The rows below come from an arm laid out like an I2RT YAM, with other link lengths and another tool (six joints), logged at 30 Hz.
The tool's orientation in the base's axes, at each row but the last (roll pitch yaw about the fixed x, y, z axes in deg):
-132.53, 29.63, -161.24
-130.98, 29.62, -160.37
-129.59, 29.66, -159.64
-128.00, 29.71, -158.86
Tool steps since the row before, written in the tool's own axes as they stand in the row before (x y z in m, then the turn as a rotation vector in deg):
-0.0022, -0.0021, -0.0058, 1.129, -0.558, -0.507
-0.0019, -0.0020, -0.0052, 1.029, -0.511, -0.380
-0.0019, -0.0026, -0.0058, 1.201, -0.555, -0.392
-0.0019, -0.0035, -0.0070, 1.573, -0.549, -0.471
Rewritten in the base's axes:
-0.0017, 0.0024, 0.0058, -1.281, -0.439, 0.097
-0.0016, 0.0022, 0.0052, -1.122, -0.451, 0.043
-0.0021, 0.0022, 0.0059, -1.275, -0.528, -0.006
-0.0029, 0.0025, 0.0071, -1.620, -0.591, -0.152

